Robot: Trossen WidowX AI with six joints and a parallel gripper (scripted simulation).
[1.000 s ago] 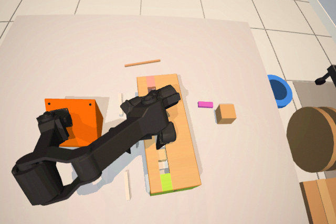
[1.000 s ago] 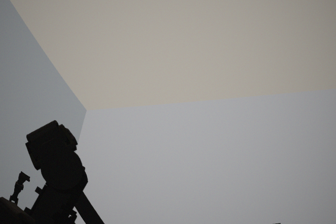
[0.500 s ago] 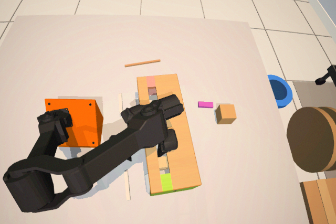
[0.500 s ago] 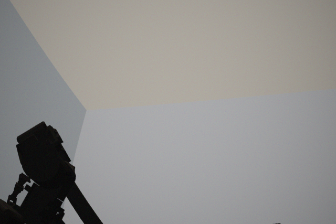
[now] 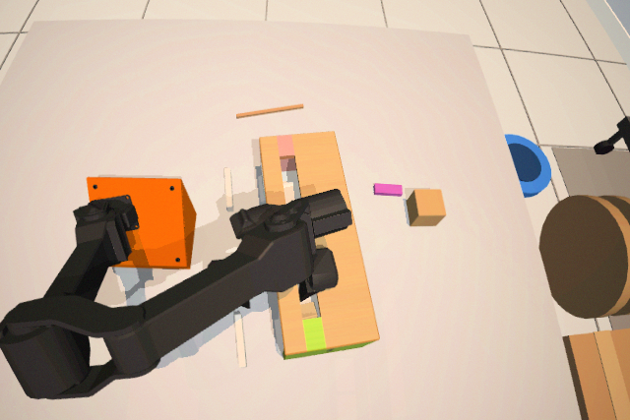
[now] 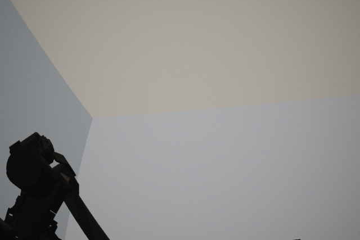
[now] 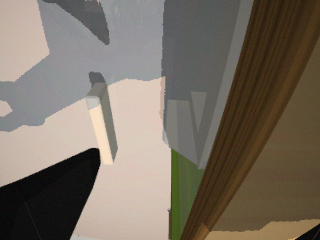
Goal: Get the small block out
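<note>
Right now my gripper tip is 3 cm short of the olive-tan block, 4 cm to the left of it and 2 cm above it. The rest, counted from my gripper tip: box (4 cm ahead, 10 cm to the left, 2 cm below); then thin brown stick (4 cm ahead, 46 cm to the left, 8 cm below).
</note>
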